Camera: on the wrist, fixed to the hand. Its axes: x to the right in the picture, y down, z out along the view.
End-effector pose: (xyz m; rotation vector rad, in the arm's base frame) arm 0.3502 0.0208 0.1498 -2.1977 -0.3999 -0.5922
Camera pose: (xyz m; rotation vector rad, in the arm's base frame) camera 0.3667 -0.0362 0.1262 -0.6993 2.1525 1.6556
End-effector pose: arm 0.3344 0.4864 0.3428 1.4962 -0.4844 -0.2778
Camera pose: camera 0.3367 0.5153 0.3997 -0.7324 -2.3890 1.4972
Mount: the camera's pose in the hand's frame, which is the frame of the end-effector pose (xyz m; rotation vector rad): -0.0037 0.0581 -0.0263 -0.1186 -0.7179 3.0040
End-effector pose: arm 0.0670 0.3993 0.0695 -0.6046 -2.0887 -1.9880
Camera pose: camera 0.0911 0.3736 0.1228 -2.0716 0.4474 0.2389
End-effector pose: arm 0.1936 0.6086 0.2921 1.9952 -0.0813 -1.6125
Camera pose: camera 0.2339 0.5715 0.3250 -0.3720 -1.7697 0.1981
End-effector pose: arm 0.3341 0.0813 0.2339 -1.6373 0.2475 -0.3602
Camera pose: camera 0.3238 0.0526 0.1778 0.0728 1.5883 2.3067
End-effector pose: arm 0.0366 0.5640 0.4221 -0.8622 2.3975 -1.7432
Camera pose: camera 0.0069 0.6004 0.3788 1.3603 0.6773 0.2361
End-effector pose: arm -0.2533 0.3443 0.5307 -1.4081 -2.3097 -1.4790
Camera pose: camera -0.2202 0.3294 0.5833 -2.2889 1.1723 0.2515
